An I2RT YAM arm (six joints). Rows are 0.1 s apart.
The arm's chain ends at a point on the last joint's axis. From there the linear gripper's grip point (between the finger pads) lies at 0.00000 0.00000 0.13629 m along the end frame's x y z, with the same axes.
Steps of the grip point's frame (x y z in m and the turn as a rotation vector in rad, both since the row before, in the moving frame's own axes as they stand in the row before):
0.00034 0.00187 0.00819 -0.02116 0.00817 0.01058
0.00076 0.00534 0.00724 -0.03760 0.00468 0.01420
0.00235 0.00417 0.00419 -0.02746 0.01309 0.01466
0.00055 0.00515 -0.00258 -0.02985 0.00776 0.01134
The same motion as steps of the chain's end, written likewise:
-0.00076 -0.00102 0.00823 -0.02116 0.00817 0.01058
0.00016 0.00021 0.00734 -0.03760 0.00468 0.01420
0.00059 0.00042 0.00425 -0.02746 0.01309 0.01466
-0.00048 0.00108 -0.00252 -0.02985 0.00776 0.01134

